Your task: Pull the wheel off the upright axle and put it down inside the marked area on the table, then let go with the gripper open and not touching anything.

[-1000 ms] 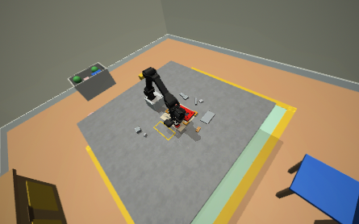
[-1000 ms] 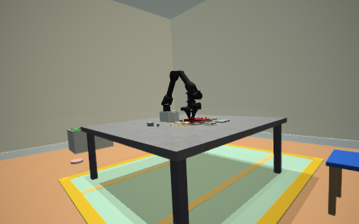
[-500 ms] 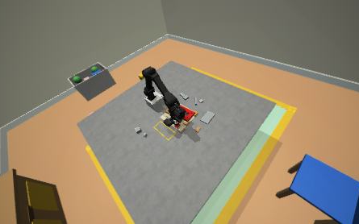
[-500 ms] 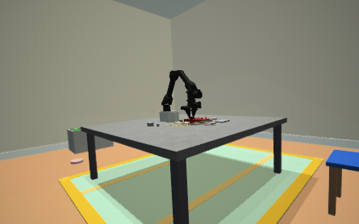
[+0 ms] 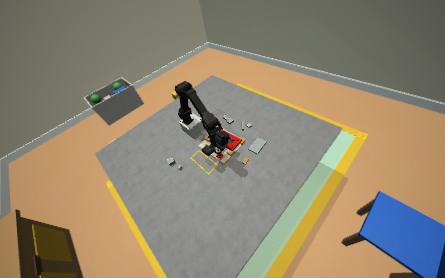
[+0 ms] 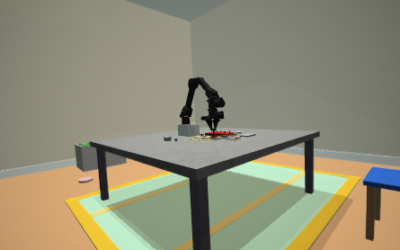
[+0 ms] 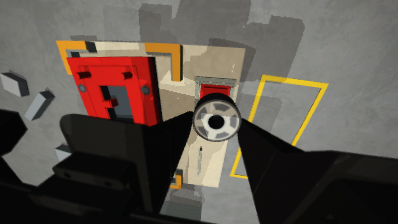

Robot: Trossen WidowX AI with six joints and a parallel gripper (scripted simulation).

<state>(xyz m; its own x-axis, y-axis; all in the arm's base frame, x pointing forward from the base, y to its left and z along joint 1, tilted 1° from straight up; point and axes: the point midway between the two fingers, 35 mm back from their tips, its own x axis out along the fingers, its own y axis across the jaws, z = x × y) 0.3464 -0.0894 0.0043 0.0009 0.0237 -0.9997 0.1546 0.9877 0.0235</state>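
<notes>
Now: the black axle 30 mm below my gripper tip and 10 mm ahead of it. Also, from my gripper tip: wheel: right at my gripper tip.
</notes>
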